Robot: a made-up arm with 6 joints. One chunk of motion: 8 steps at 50 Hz.
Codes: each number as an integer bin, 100 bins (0 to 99) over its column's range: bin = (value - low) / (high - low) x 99, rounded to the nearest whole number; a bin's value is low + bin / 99 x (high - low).
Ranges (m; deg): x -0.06..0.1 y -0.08..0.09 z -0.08..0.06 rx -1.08..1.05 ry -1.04..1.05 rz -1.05..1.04
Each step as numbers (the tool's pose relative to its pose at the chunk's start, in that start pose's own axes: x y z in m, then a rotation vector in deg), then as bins.
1 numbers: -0.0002 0.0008 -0.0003 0.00 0.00 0.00
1 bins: 37 47 56 50 49 50
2 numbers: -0.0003 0.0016 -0.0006 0.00 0.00 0.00
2 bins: 37 48 56 50 49 50
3 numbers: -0.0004 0.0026 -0.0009 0.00 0.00 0.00
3 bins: 37 48 56 50 49 50
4 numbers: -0.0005 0.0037 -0.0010 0.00 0.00 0.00
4 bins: 37 49 56 50 49 50
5 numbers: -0.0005 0.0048 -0.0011 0.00 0.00 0.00
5 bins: 37 49 56 50 49 50
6 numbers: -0.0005 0.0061 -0.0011 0.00 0.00 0.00
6 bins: 37 50 56 50 49 50
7 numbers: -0.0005 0.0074 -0.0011 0.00 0.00 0.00
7 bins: 37 51 56 50 49 50
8 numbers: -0.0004 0.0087 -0.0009 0.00 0.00 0.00
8 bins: 37 52 56 50 49 50
